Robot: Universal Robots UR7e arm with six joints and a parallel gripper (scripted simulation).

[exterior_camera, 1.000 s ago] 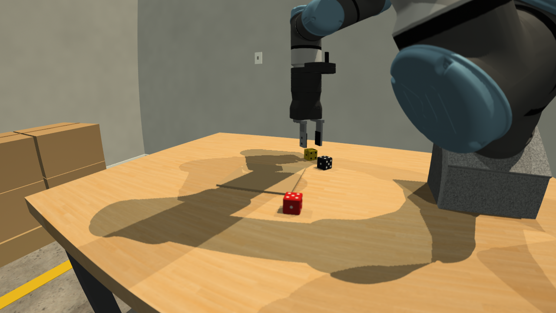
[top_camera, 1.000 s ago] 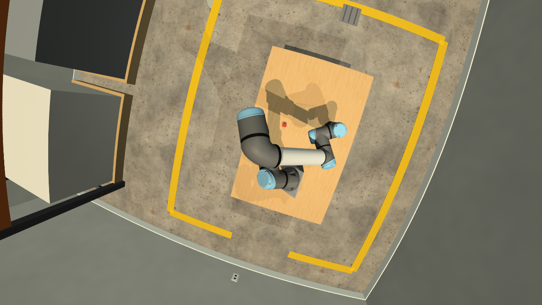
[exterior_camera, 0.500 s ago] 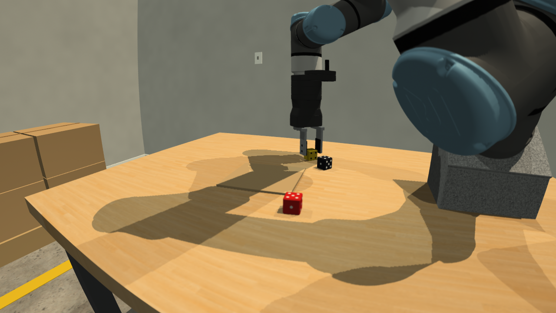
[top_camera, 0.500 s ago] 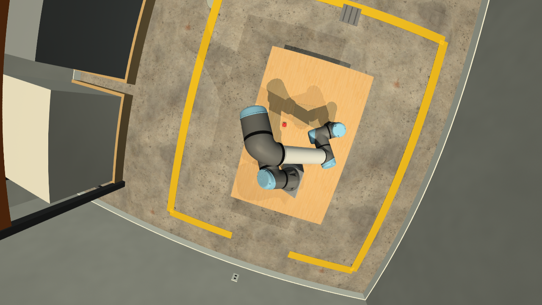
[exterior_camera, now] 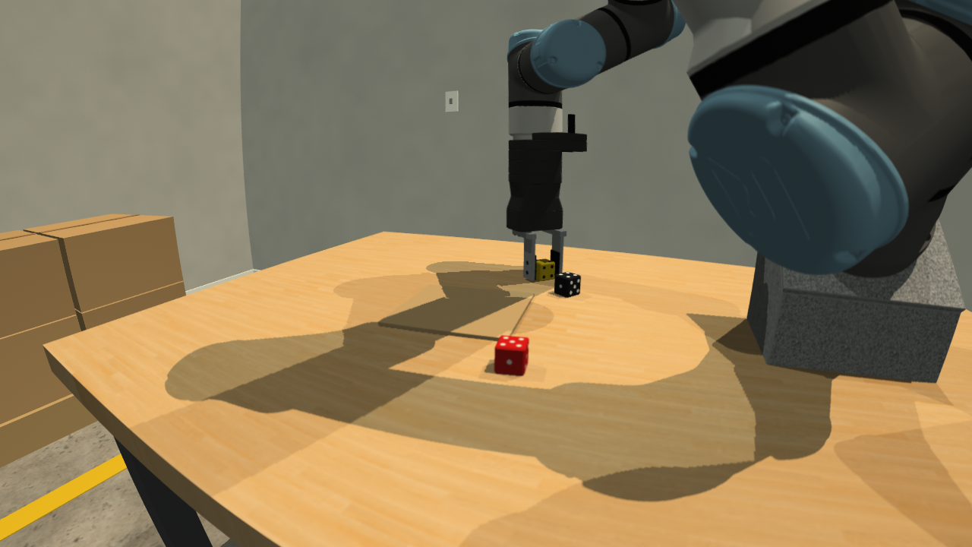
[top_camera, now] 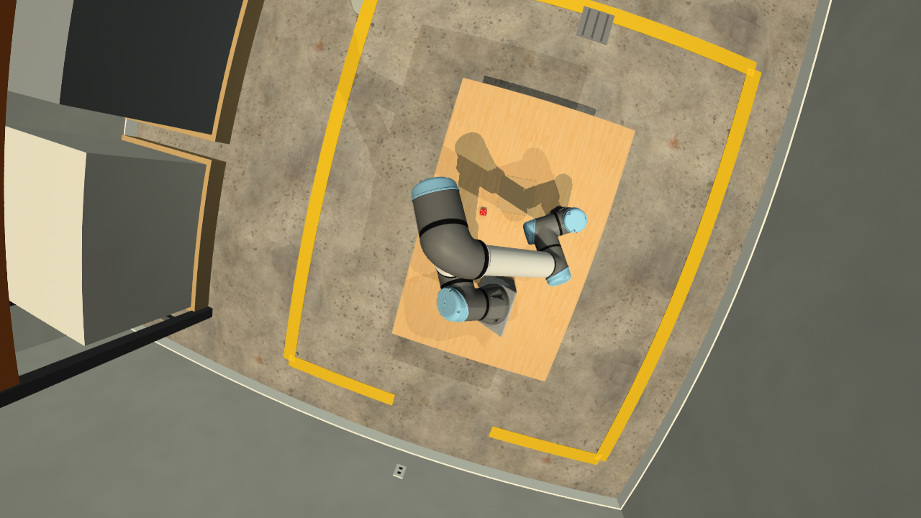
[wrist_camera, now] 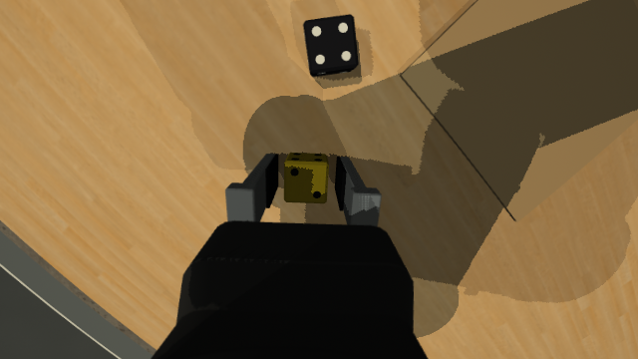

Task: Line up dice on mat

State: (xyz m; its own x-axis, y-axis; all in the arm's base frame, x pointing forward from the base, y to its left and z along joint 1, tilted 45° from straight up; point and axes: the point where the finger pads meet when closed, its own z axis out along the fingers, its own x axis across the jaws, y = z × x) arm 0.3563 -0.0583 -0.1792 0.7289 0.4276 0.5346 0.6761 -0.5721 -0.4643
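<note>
Now: hand 1 cm above the yellow die. Also, from my hand: tan mat 7 cm ahead, 15 cm to the left, 2 cm below; red die 2 cm behind, 27 cm to the left, 1 cm below; black die 4 cm behind, 6 cm to the left, 1 cm below.
</note>
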